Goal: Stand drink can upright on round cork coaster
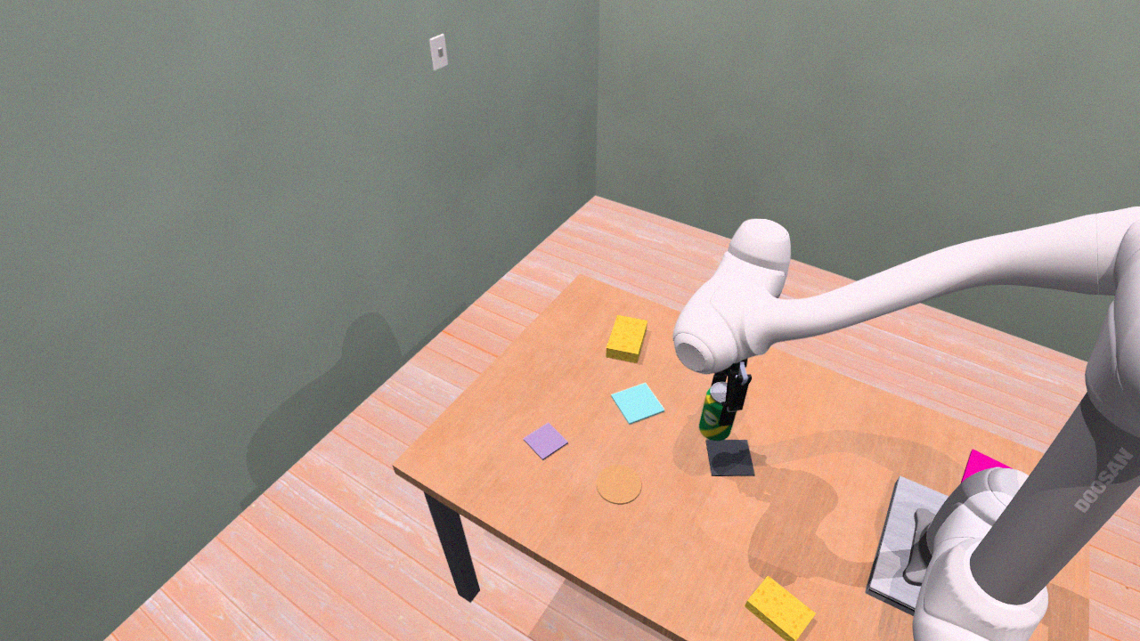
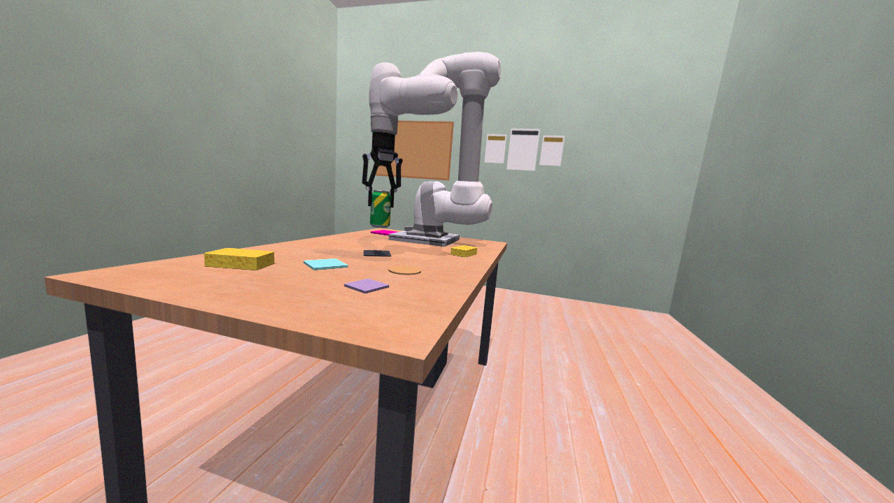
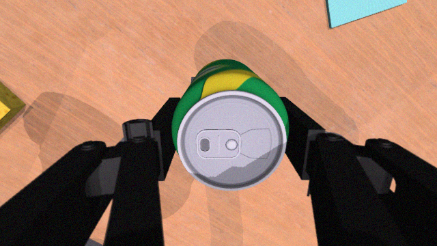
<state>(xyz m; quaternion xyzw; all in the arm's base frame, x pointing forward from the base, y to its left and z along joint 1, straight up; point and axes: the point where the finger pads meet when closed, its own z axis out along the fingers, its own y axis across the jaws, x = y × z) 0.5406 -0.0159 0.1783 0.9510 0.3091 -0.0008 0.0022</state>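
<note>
Now: the round cork coaster 210 mm below my hand, 160 mm to the left of it and 150 mm ahead of it. Round my hand: drink can 40 mm below; dark grey square coaster 210 mm below, 40 mm behind, 30 mm to the right; cyan square 210 mm ahead, 200 mm below, 70 mm to the right.
</note>
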